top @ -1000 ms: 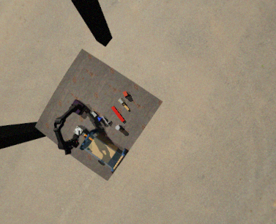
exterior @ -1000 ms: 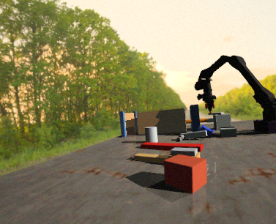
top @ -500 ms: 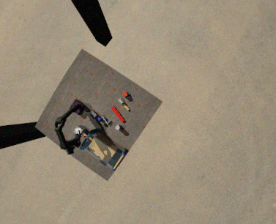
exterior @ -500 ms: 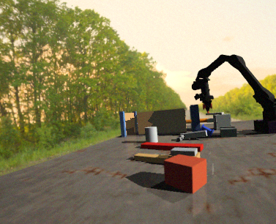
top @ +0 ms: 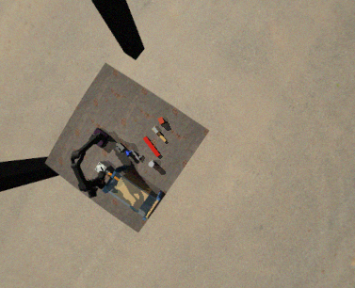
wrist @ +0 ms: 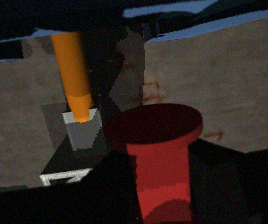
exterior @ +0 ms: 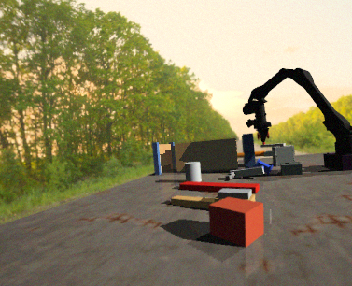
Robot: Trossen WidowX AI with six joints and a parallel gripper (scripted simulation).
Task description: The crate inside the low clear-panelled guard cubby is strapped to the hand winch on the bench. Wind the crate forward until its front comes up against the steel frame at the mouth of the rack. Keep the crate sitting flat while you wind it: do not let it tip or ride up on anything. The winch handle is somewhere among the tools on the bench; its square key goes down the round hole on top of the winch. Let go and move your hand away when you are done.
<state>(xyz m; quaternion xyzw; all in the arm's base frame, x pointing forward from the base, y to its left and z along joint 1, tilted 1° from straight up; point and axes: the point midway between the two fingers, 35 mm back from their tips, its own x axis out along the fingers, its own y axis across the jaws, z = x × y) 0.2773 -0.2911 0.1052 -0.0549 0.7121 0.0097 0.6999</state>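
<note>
Now: gripper tip 3 cm past the winch handle with red grip, 2 cm to the right of it and 1 cm above it. Round my gripper tip: blue-framed guard cubby (32 cm ahead, 7 cm to the left, 4 cm below); red knob (2 cm above); winch (10 cm behind, 4 cm to the left, 8 cm below).
</note>
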